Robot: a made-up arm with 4 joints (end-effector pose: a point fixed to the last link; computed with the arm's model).
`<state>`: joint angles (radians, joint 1 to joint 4).
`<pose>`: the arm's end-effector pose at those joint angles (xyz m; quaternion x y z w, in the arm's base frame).
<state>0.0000 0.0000 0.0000 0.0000</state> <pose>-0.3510 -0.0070 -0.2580 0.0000 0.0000 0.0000 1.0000</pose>
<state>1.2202 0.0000 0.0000 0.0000</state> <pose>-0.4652 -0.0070 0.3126 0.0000 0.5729 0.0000 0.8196</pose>
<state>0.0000 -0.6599 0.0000 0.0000</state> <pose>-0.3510 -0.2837 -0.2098 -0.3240 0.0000 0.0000 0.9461</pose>
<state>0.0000 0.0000 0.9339 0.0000</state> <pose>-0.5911 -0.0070 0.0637 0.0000 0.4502 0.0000 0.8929</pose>
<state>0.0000 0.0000 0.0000 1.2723</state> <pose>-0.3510 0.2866 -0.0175 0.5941 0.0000 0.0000 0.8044</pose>
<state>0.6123 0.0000 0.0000 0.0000</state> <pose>-0.4982 -0.0070 0.0104 0.0000 0.3014 0.0000 0.9535</pose>
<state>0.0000 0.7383 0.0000 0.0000</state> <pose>-0.3510 0.2634 -0.1008 0.3608 0.0000 0.0000 0.9326</pose>
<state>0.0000 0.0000 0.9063 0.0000</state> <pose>-0.5888 -0.0070 0.0516 0.0000 0.4378 0.0000 0.8991</pose>
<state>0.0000 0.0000 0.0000 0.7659</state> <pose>-0.3510 0.2097 -0.1578 0.3737 0.0000 0.0000 0.9276</pose>
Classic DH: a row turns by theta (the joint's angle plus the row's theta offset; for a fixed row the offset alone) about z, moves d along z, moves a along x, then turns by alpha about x. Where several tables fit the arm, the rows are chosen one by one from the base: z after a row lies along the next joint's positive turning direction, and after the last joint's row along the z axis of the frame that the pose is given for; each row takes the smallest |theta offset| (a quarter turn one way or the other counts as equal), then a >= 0, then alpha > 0; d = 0 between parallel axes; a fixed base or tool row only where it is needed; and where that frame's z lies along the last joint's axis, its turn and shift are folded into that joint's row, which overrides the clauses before.
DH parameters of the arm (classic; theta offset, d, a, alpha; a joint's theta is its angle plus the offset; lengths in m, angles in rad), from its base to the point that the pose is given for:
base (fixed): 0 0.109 0 -1.5708
joint 1: -1.5708 -0.075 0.061 -1.5708
joint 2: 0 -0.152 -0.029 1.5708
joint 3: 0 0.052 -0.08 -1.5708
joint 4: -1.5708 -0.199 0.016 -1.5708
tool (fixed): -1.5708 -0.319 0 0

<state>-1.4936 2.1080 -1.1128 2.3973</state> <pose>-0.3789 -0.0908 -0.2513 -0.4321 0.0200 -0.5037 0.7478</pose>
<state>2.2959 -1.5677 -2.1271 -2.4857</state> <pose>0.2841 -0.3596 0.1049 -0.5321 -0.5166 0.2388 0.6268</pose>
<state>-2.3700 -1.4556 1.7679 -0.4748</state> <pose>0.2250 0.1531 -0.3436 0.1412 -0.0778 -0.6201 0.7678</pose>
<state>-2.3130 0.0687 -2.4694 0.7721</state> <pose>-0.2458 0.2049 0.1399 0.2435 0.6324 -0.2541 0.6901</pose>
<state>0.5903 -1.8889 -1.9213 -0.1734</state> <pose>0.2813 -0.1546 0.0094 -0.2900 -0.4273 0.7361 0.4376</pose>
